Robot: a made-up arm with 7 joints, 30 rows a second.
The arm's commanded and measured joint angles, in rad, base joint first. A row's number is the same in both.
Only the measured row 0 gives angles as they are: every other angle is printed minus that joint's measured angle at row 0.
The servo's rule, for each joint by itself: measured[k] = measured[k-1] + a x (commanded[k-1-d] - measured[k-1]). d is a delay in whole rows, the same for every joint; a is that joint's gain. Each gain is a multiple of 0.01, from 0.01 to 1. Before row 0 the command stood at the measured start. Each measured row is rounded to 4 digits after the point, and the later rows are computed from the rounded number. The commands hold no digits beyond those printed.
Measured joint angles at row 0:
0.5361 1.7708 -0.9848 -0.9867 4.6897 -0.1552 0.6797
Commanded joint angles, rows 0 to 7:
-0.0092 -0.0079 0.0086 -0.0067 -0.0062 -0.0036 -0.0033
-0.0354 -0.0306 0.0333 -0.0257 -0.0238 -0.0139 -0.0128
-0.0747 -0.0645 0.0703 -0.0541 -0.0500 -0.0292 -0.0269
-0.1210 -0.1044 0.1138 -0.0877 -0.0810 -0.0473 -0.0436
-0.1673 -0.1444 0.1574 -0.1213 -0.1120 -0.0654 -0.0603
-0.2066 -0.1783 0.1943 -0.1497 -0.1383 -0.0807 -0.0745
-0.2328 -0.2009 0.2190 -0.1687 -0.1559 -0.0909 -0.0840
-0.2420 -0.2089 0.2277 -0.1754 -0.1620 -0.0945 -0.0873
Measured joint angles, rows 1 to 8:
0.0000 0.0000 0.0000 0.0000 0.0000 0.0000 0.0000
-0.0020 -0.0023 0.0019 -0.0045 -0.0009 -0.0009 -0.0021
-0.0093 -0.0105 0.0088 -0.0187 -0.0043 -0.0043 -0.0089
-0.0237 -0.0262 0.0223 -0.0424 -0.0112 -0.0108 -0.0204
-0.0451 -0.0489 0.0424 -0.0728 -0.0217 -0.0203 -0.0352
-0.0720 -0.0766 0.0677 -0.1053 -0.0352 -0.0320 -0.0513
-0.1016 -0.1061 0.0956 -0.1350 -0.0507 -0.0447 -0.0661
-0.1305 -0.1336 0.1227 -0.1576 -0.0665 -0.0567 -0.0776
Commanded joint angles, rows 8 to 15:
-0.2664 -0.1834 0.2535 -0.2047 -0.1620 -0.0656 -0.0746
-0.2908 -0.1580 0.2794 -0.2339 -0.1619 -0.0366 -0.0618
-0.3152 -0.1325 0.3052 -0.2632 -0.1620 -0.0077 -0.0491
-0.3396 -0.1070 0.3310 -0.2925 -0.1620 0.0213 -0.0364
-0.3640 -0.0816 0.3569 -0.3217 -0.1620 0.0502 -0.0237
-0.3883 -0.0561 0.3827 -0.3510 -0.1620 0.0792 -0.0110
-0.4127 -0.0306 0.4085 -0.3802 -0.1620 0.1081 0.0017
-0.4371 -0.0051 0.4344 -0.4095 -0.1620 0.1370 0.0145
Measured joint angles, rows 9 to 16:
-0.1550 -0.1554 0.1458 -0.1695 -0.0808 -0.0665 -0.0838
-0.1795 -0.1635 0.1695 -0.1931 -0.0930 -0.0663 -0.0779
-0.2040 -0.1619 0.1937 -0.2204 -0.1033 -0.0586 -0.0676
-0.2285 -0.1534 0.2182 -0.2491 -0.1121 -0.0454 -0.0558
-0.2529 -0.1399 0.2430 -0.2782 -0.1196 -0.0281 -0.0434
-0.2773 -0.1230 0.2681 -0.3073 -0.1260 -0.0077 -0.0308
-0.3017 -0.1036 0.2933 -0.3366 -0.1314 0.0149 -0.0181
-0.3261 -0.0824 0.3186 -0.3658 -0.1360 0.0391 -0.0054

